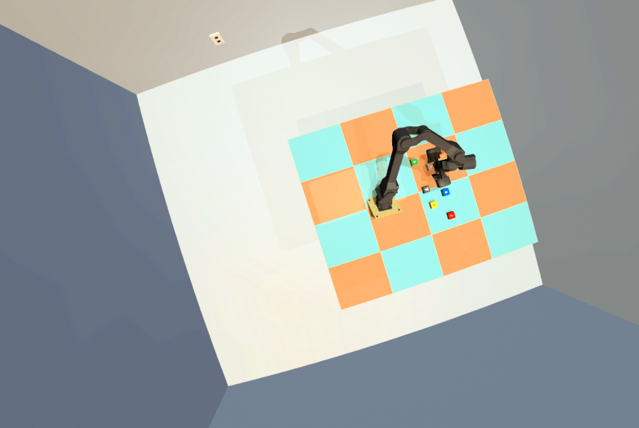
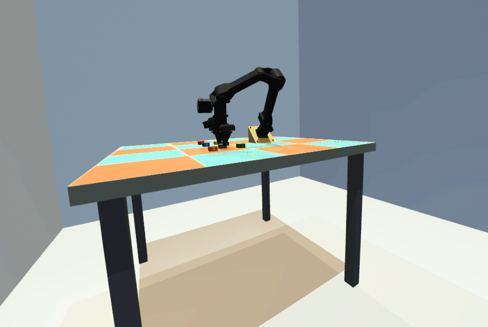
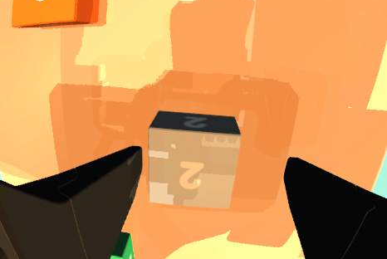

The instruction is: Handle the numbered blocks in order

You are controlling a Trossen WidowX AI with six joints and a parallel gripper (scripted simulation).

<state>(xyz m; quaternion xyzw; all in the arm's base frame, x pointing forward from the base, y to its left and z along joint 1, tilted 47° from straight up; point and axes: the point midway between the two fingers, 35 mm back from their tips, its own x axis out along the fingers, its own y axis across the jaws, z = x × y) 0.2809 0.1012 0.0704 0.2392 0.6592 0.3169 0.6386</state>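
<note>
Now: gripper tip 180 mm to the left of the yellow block and 30 mm past it. The rest, counted from my gripper tip: dark grey block (100 mm to the right, 50 mm behind); then blue block (130 mm to the right, 50 mm ahead); then green block (80 mm behind, 50 mm to the left).
</note>
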